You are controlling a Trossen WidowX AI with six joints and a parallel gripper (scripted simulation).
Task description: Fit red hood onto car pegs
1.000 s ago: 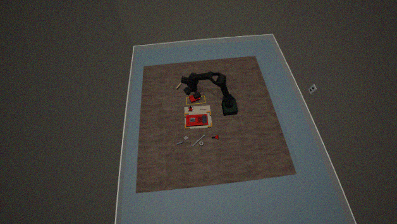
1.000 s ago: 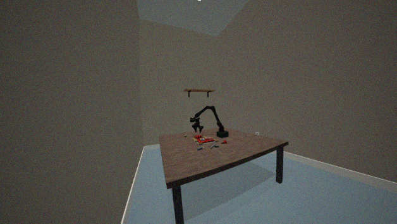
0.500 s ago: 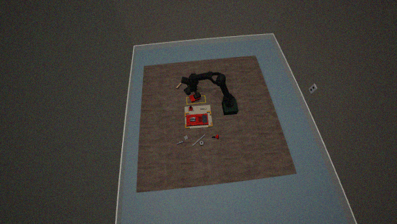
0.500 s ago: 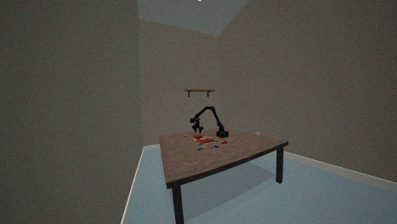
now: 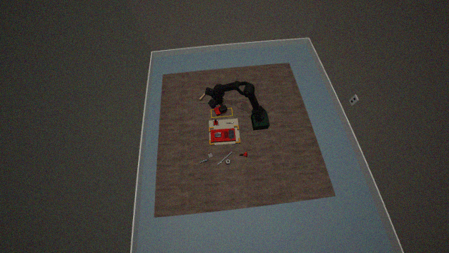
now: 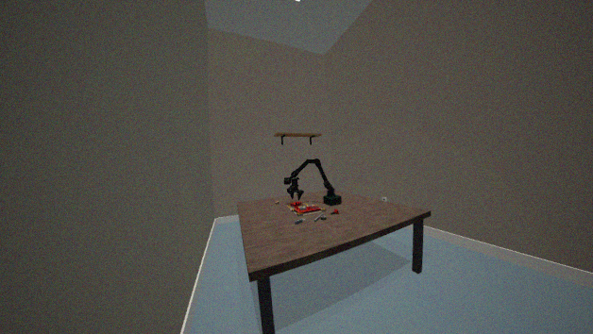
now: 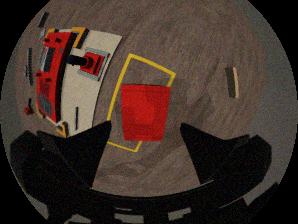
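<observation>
Now: the red hood 4 cm below my gripper tip. Round my gripper tip: metal rod (5 cm behind, 43 cm to the left, 5 cm below); short wooden dowel (16 cm ahead, 14 cm to the right, 4 cm below).
</observation>
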